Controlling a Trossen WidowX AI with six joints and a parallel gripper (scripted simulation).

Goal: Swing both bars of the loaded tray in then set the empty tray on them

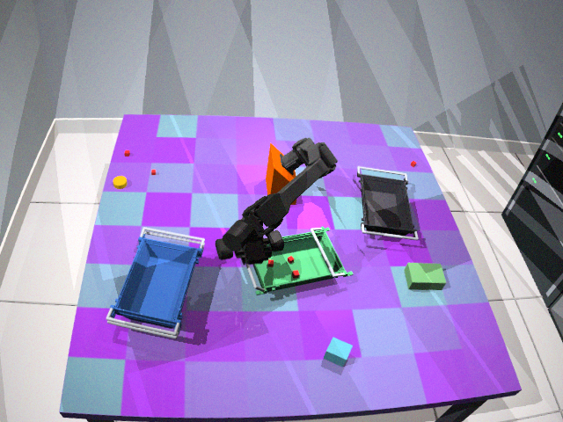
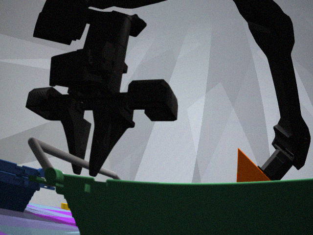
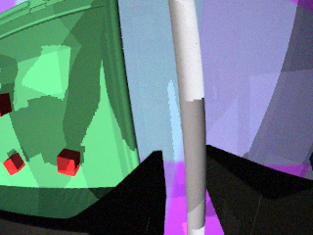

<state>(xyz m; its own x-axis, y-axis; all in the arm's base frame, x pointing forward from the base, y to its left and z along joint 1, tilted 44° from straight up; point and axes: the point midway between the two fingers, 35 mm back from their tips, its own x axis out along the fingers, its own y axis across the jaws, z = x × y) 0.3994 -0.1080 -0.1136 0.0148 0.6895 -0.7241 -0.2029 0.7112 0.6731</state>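
The black tray lies 280 mm behind my gripper tip, 510 mm to the left of it and 30 mm below it. Round my gripper tip: yellow disc: 410 mm behind, 430 mm to the right, 60 mm below; then green block: 30 mm ahead, 580 mm to the left, 50 mm below; then blue-green block: 280 mm ahead, 230 mm to the left, 50 mm below.
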